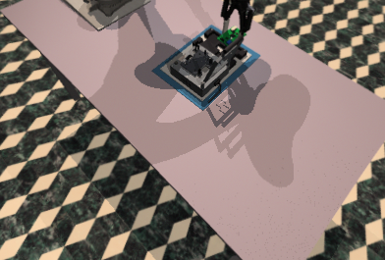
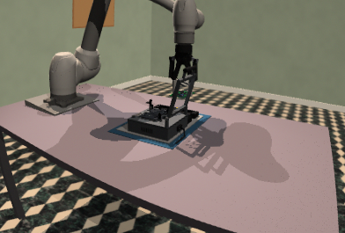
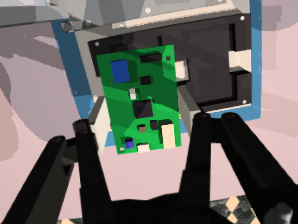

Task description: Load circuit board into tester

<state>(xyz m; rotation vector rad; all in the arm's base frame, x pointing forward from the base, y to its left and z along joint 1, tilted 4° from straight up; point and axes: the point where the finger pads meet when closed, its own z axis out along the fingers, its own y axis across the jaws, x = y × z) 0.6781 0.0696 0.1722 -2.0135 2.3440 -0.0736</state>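
Now: hand 2 cm above the green circuit board. Also, from my hand: clear lid 7 cm ahead, 18 cm to the right, 4 cm above; black tester 2 cm behind, 13 cm to the right, 3 cm below.
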